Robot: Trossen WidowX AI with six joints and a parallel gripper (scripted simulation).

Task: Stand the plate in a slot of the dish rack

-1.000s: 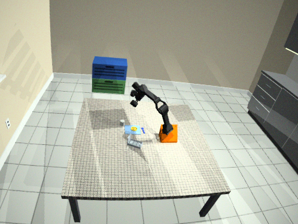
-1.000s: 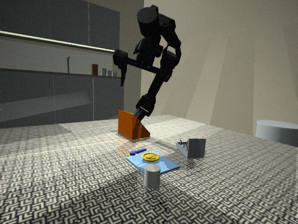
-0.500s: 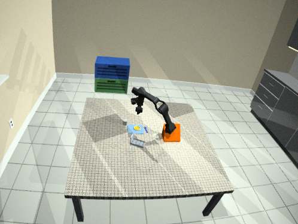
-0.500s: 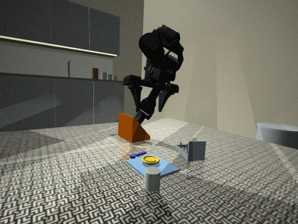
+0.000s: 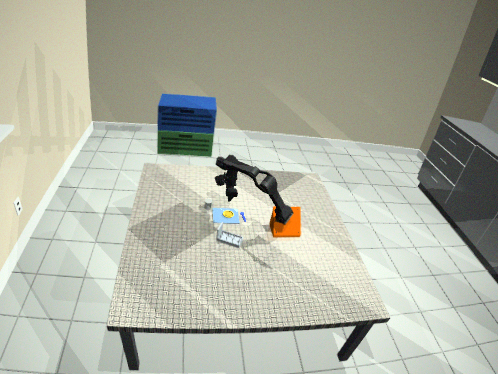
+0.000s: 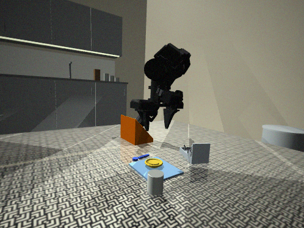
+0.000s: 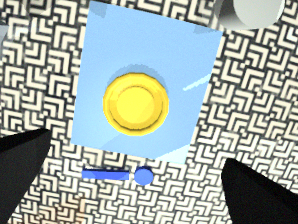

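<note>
Now: gripper tip 10 mm past the yellow plate and 130 mm above it. Round my gripper tip: white cup: 110 mm ahead, 70 mm to the right, 120 mm below; then light blue mat: 140 mm below; then blue spoon: 100 mm behind, 10 mm to the right, 140 mm below.
</note>
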